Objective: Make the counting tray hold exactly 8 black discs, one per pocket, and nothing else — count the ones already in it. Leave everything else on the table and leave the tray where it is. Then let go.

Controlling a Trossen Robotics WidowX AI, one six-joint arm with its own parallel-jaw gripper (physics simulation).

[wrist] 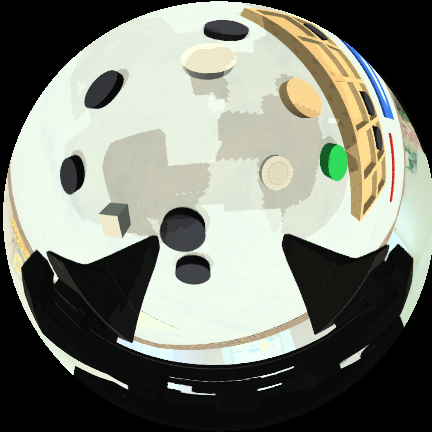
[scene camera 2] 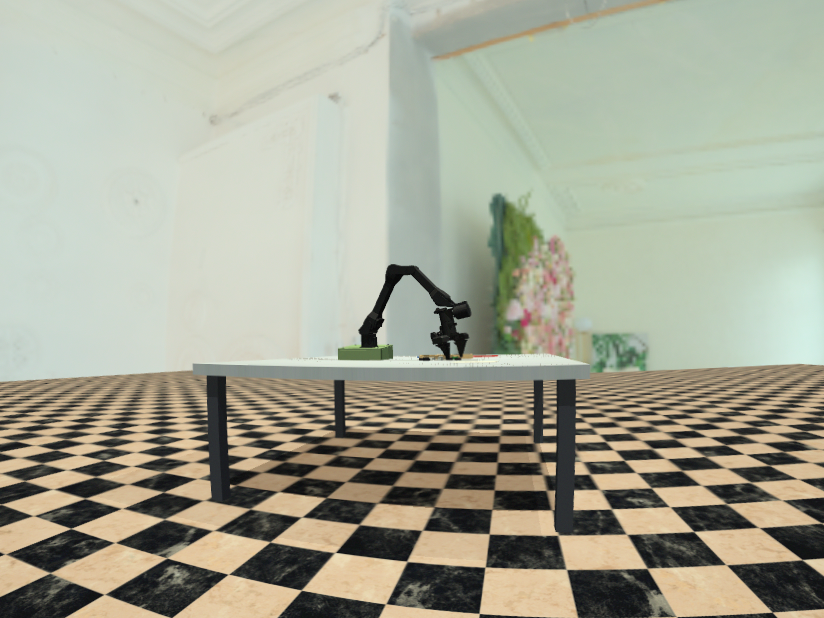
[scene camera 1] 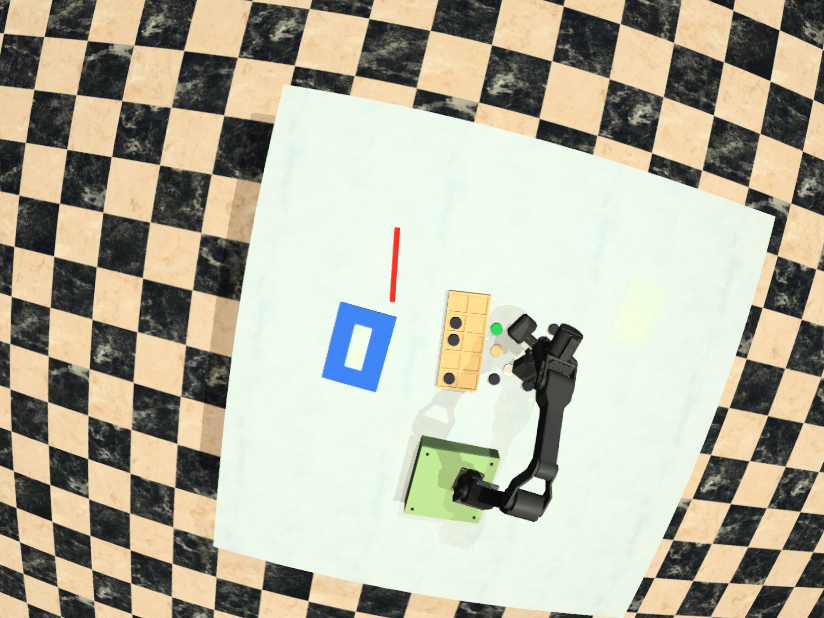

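The counting tray [scene camera 1: 476,304] [wrist: 356,195] holds three black discs, all in its left column in scene camera 1: a disc [scene camera 1: 455,322], another [scene camera 1: 453,339] beside it, and one [scene camera 1: 449,378] at the end nearest the robot base. Several loose black discs lie on the table: one [scene camera 1: 493,379] [wrist: 226,30] near the tray, one [wrist: 104,89], one [wrist: 72,174], one [wrist: 183,229] and one [wrist: 193,270]. My gripper [scene camera 2: 455,355] [wrist: 221,241] is open and empty, low over the table. Its left fingertip in the wrist view is close to two of these discs. The arm partly hides the loose discs in scene camera 1.
A green disc [scene camera 1: 496,328] [wrist: 334,162], an orange disc [scene camera 1: 496,349] [wrist: 300,97], a cream disc [wrist: 208,60], a ridged cream disc [wrist: 277,172] and a pale block [wrist: 115,220] lie nearby. A blue frame [scene camera 1: 336,339], red stick [scene camera 1: 394,264] and pale sheet [scene camera 1: 637,313] lie farther out.
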